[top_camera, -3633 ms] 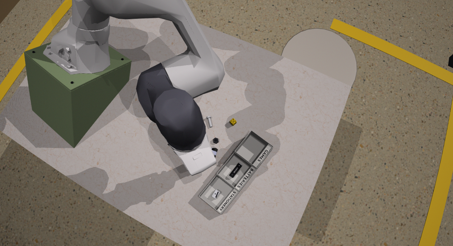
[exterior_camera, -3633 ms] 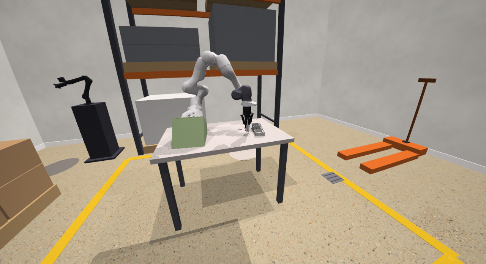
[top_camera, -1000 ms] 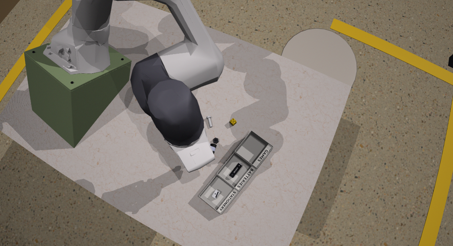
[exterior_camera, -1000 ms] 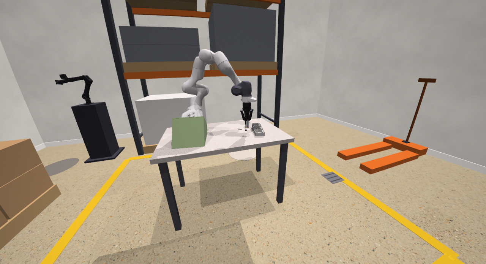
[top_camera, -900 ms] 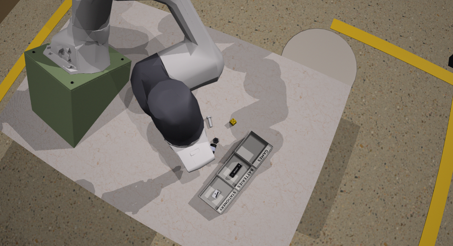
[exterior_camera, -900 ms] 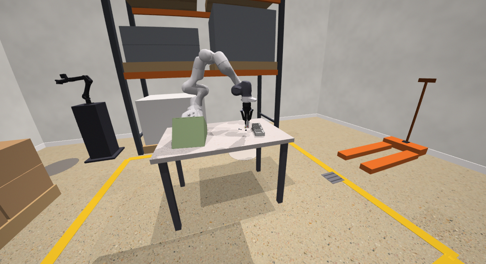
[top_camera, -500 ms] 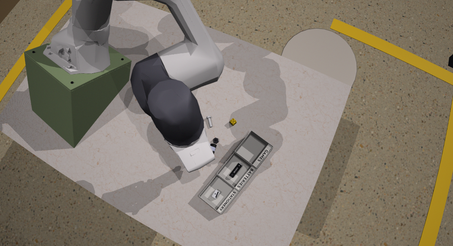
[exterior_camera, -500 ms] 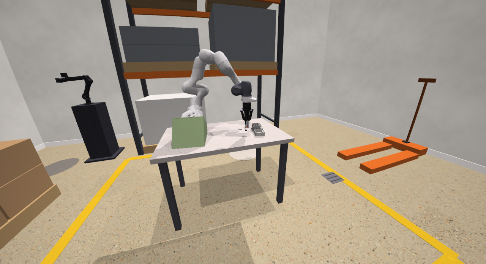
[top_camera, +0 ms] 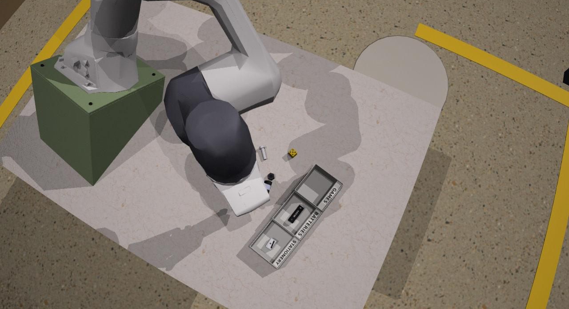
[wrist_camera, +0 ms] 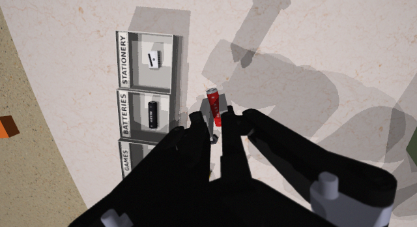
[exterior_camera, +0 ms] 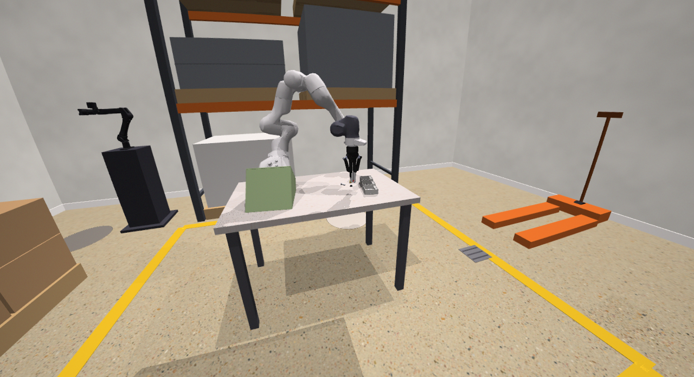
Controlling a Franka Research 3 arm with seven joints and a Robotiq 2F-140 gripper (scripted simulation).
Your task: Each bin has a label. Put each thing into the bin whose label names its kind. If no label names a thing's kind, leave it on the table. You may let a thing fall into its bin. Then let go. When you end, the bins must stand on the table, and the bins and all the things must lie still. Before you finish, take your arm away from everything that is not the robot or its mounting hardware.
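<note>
Now: the black battery 11 cm ahead of my hand, 2 cm to the left of it and 8 cm below it. The rest, counted from my hand: black nut: 2 cm ahead, 8 cm to the left, 9 cm below; silver bolt: 3 cm behind, 13 cm to the left, 9 cm below; red battery: 3 cm below.
</note>
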